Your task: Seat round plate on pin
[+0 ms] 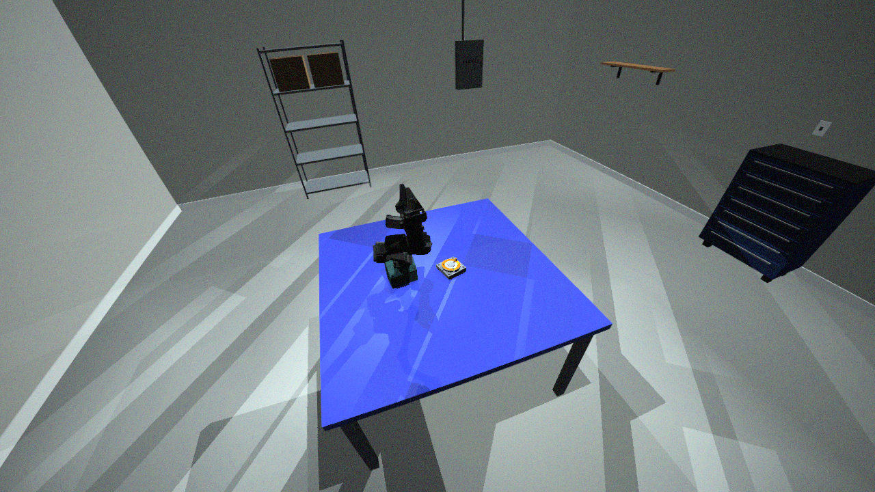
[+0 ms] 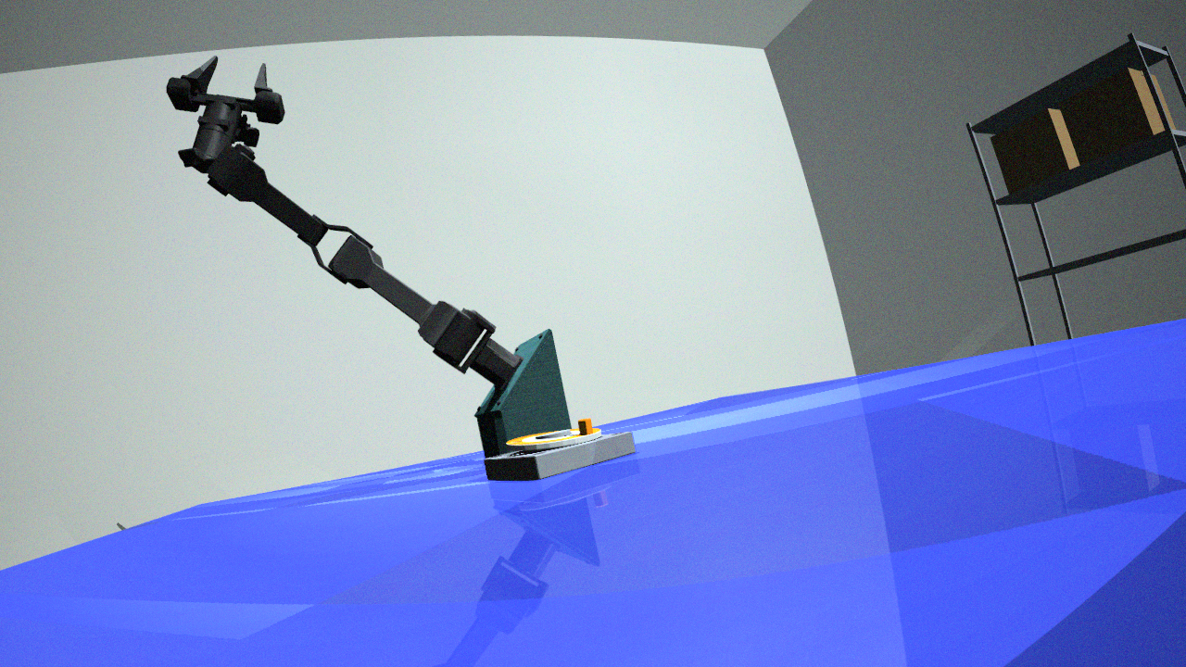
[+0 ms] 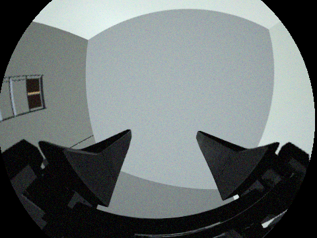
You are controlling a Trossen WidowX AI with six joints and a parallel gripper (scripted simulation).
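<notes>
Now: gripper tip 26 cm short of the round plate, 39 cm to the right of it and 70 cm above it. The rest, counted from my gripper tip: grey square base: 24 cm ahead, 37 cm to the left, 71 cm below.
</notes>
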